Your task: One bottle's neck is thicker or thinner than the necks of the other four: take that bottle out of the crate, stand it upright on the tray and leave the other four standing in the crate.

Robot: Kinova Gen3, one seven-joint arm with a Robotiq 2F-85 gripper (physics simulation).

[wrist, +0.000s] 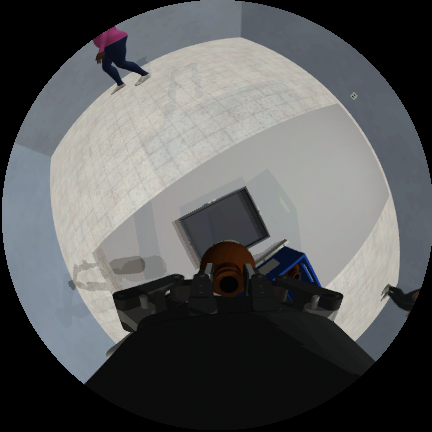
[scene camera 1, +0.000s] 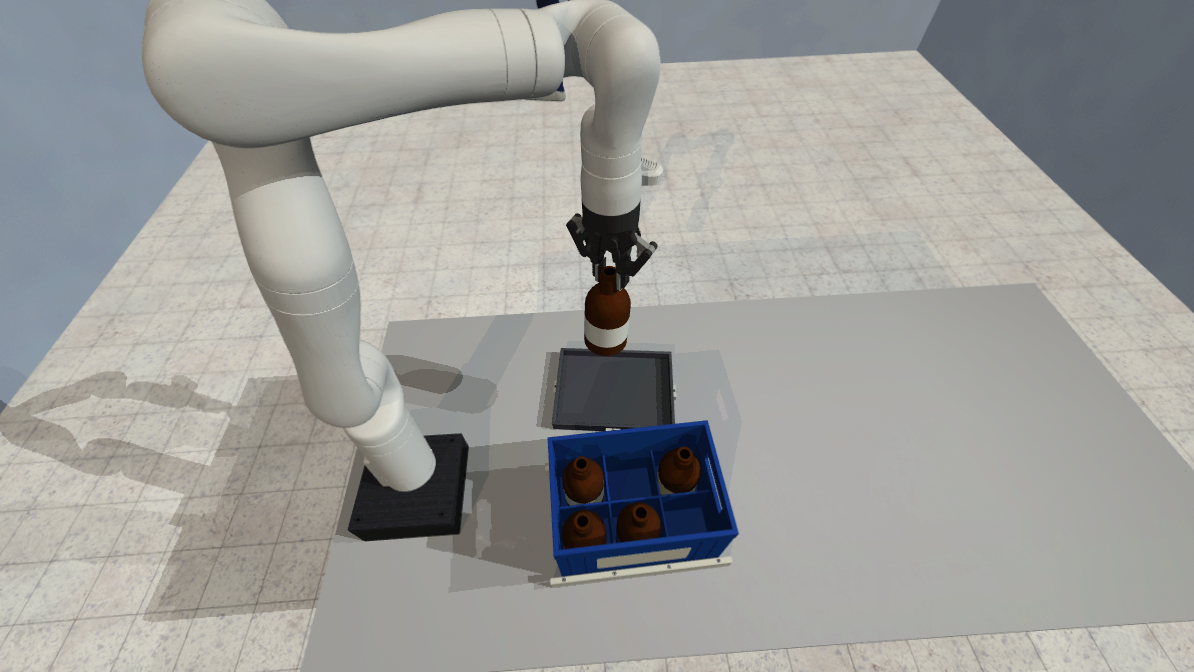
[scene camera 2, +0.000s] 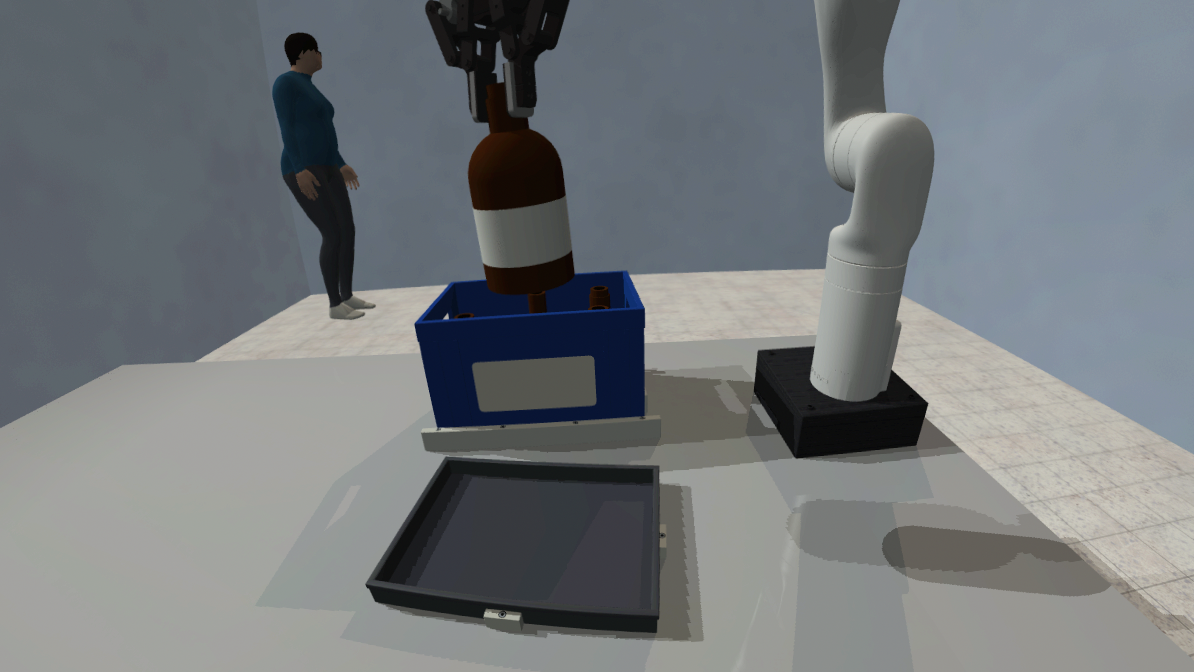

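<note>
My gripper is shut on the neck of a brown bottle with a white label. The bottle hangs in the air, clear of crate and tray, near upright with a slight lean in scene camera 2. The dark tray is empty. In scene camera 1 the blue crate holds bottles at back left, back right, front left and front middle. Its back middle and front right compartments are empty.
The crate stands beside the tray, with a pale strip along its foot. The arm's black base is beside the crate. A person in a teal top and one in a pink top stand away on the floor.
</note>
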